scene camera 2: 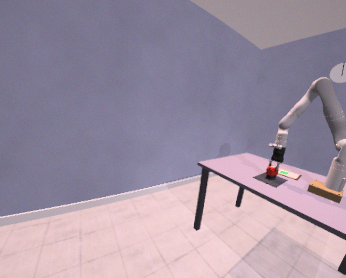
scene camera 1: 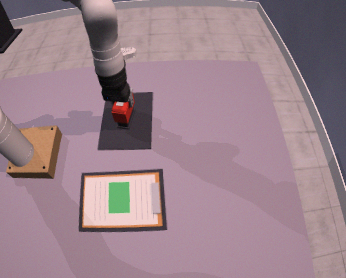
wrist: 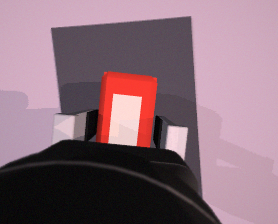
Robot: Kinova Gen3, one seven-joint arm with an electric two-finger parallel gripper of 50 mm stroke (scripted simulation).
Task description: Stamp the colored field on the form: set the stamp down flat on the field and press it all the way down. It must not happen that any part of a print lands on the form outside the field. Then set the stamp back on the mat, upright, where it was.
Labels:
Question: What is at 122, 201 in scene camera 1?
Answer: A clipboard.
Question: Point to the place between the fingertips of my gripper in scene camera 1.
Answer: At 122, 103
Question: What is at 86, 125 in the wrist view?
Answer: My gripper.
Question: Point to a stamp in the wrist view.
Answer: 126, 108

